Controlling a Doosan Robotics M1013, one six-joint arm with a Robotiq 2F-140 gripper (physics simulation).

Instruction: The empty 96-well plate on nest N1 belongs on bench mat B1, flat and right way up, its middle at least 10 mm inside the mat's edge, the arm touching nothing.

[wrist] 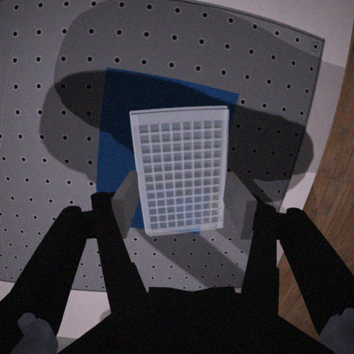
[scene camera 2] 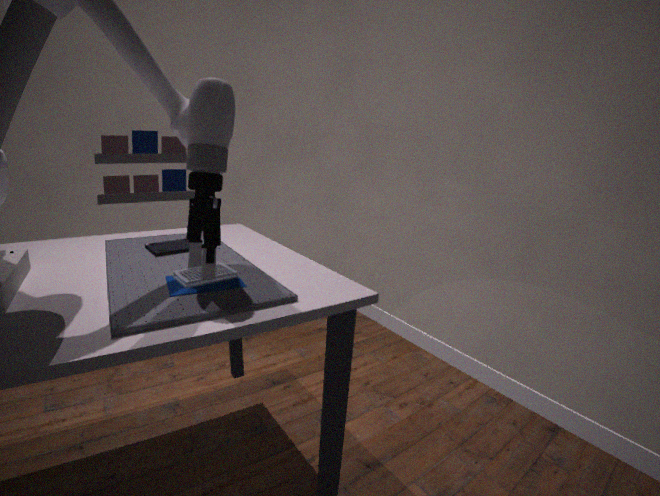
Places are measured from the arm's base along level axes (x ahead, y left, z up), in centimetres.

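Pixels of known places: gripper, fingertip midpoint: (scene camera 2: 200, 275).
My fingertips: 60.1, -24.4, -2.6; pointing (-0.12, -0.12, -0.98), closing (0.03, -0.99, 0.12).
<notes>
Behind a point stands the place of what it marks, as x, y, z.
The white 96-well plate (scene camera 2: 205, 274) @[59.7, -29.2, -0.8] (wrist: 182, 170) is between the gripper's fingers, wells up and looking about level. My gripper (scene camera 2: 203, 261) (wrist: 181, 185) is shut on its long sides. The plate hangs a little above the blue bench mat (scene camera 2: 175, 288) @[54.3, -23.7, -4.9] (wrist: 116, 165), apart from it in the scene view. In the wrist view it covers the mat's middle and right part, and its near end reaches over the mat's near edge. The exact gap is hard to tell. The dark nest (scene camera 2: 167, 246) @[60.4, 9.5, -4.0] stands farther back with no plate on it; part is hidden behind the gripper.
The mat lies on a grey perforated board (scene camera 2: 138, 298) @[45.9, -25.2, -5.1] (wrist: 30, 125) on the white table (scene camera 2: 314, 282) @[86.4, -32.5, -6.4]. A pale box-like object (scene camera 2: 13, 269) @[20.5, -4.4, -1.3] stands at the far left. Wall shelves (scene camera 2: 138, 158) with red and blue boxes are behind the arm. Arm shadows fall across board and mat.
</notes>
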